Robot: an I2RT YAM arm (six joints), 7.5 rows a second.
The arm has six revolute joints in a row. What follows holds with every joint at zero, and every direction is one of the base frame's.
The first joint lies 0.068 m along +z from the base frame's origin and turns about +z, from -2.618 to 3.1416 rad.
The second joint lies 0.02 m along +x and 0.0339 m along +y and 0.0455 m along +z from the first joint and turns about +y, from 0 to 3.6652 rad.
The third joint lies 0.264 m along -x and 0.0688 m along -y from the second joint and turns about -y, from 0 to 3.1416 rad.
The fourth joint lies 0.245 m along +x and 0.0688 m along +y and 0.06 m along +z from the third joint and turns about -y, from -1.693 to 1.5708 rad.
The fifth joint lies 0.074 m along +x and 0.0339 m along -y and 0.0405 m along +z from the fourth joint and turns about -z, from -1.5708 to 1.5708 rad.
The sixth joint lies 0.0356 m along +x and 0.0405 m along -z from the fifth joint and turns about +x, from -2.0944 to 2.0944 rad.
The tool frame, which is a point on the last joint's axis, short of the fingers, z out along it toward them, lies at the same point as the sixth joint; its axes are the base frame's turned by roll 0, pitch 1.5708 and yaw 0 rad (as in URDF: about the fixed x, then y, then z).
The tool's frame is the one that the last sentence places.
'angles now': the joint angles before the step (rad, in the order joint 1, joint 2, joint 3, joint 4, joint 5, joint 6). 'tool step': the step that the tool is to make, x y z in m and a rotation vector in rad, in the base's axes. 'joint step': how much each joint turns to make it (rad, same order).
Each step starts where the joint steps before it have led.
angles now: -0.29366, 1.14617, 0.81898, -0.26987, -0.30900, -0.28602
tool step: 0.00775, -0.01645, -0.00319, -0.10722, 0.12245, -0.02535
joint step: -0.04176, 0.07888, 0.07676, -0.11512, 0.07241, -0.12537
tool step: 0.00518, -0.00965, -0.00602, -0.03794, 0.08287, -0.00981
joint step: -0.02288, 0.05568, 0.03859, -0.06036, 0.03414, -0.05687
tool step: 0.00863, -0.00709, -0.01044, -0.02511, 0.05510, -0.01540
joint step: -0.00831, 0.06078, 0.01735, -0.00373, 0.03617, -0.02475
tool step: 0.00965, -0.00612, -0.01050, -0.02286, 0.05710, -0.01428
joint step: -0.00298, 0.06489, 0.02345, -0.00638, 0.03916, -0.01885
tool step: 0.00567, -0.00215, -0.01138, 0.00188, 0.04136, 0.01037
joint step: 0.00066, 0.04522, 0.00354, 0.00044, 0.00440, -0.01588
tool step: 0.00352, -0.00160, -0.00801, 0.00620, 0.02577, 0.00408
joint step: -0.00073, 0.03062, 0.00154, 0.00207, 0.00001, -0.00601
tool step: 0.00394, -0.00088, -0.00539, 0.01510, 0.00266, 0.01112
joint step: -0.00001, 0.02388, 0.00154, 0.01420, -0.01713, -0.00159
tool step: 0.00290, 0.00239, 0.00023, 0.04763, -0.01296, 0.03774
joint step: 0.00382, 0.00947, 0.00987, -0.00543, -0.05968, 0.00004
